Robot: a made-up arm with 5 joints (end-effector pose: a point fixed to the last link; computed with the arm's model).
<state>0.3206 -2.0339 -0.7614 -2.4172 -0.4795</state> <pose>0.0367 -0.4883 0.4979 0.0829 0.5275 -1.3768</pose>
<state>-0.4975 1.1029 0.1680 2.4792 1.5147</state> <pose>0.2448 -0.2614 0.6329 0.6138 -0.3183 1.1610</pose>
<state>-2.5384 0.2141 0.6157 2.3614 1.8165</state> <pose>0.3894 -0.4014 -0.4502 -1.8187 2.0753 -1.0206</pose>
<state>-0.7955 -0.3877 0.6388 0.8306 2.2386</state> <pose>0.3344 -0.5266 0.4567 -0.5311 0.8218 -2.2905</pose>
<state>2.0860 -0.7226 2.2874 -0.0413 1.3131</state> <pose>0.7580 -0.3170 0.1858 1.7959 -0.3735 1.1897</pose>
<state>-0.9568 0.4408 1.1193 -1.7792 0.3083</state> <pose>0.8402 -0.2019 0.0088 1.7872 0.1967 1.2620</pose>
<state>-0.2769 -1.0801 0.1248 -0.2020 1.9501</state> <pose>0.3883 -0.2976 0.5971 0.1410 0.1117 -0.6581</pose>
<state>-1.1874 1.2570 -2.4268 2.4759 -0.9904</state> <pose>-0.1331 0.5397 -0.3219 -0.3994 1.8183 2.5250</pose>
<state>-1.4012 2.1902 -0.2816 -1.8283 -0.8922</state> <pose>0.3936 -0.5603 0.0261 1.1808 -0.1816 0.5782</pose>
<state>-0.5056 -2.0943 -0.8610 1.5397 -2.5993</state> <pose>0.2641 -0.4908 0.2387 -0.6018 1.7542 -2.3930</pose>
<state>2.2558 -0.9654 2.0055 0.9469 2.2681</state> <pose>0.5716 -0.3034 -0.3938 1.2325 1.4553 -0.4005</pose>
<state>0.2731 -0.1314 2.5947 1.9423 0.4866</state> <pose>0.8974 -0.1700 -0.1700 2.8890 -0.7458 0.8759</pose>
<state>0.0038 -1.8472 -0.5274 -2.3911 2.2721</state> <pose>0.0729 -0.1383 0.6354 0.4697 -0.3994 1.9142</pose>
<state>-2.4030 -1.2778 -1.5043 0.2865 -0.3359</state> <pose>0.2195 0.2675 -0.5393 -1.9392 1.7747 1.0241</pose>
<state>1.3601 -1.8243 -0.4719 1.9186 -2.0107</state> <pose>0.3065 0.4874 0.3294 -0.5051 0.9066 1.6919</pose>
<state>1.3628 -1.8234 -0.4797 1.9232 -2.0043</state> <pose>0.3092 0.4844 0.3322 -0.5052 0.8980 1.6816</pose>
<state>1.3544 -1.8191 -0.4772 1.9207 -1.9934</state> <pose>0.3106 0.4824 0.3362 -0.5076 0.8863 1.6743</pose>
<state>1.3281 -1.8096 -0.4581 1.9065 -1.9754</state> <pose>0.3098 0.4819 0.3419 -0.5131 0.8703 1.6718</pose>
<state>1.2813 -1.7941 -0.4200 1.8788 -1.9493</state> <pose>0.3070 0.4829 0.3496 -0.5218 0.8493 1.6740</pose>
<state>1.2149 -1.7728 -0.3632 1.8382 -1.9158</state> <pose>0.3025 0.4853 0.3589 -0.5334 0.8245 1.6790</pose>
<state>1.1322 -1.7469 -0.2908 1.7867 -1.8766</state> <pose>0.2977 0.4883 0.3693 -0.5460 0.7977 1.6849</pose>
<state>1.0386 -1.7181 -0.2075 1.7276 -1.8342</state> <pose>0.2936 0.4914 0.3799 -0.5578 0.7717 1.6899</pose>
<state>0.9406 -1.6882 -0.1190 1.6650 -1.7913</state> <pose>0.2915 0.4942 0.3897 -0.5671 0.7490 1.6925</pose>
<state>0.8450 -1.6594 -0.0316 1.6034 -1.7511</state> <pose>0.2916 0.4963 0.3981 -0.5726 0.7317 1.6934</pose>
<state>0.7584 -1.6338 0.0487 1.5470 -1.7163</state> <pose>0.2936 0.4979 0.4043 -0.5744 0.7207 1.6938</pose>
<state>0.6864 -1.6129 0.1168 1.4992 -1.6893</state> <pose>0.2963 0.4994 0.4083 -0.5733 0.7160 1.6953</pose>
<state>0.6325 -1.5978 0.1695 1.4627 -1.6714</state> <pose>0.2986 0.5010 0.4098 -0.5713 0.7165 1.6986</pose>
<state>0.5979 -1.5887 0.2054 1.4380 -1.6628</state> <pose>0.2995 0.5030 0.4094 -0.5695 0.7210 1.7044</pose>
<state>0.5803 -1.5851 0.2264 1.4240 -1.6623</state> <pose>0.2988 0.5056 0.4074 -0.5687 0.7282 1.7124</pose>
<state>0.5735 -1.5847 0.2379 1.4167 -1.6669</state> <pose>0.2969 0.5085 0.4045 -0.5688 0.7370 1.7217</pose>
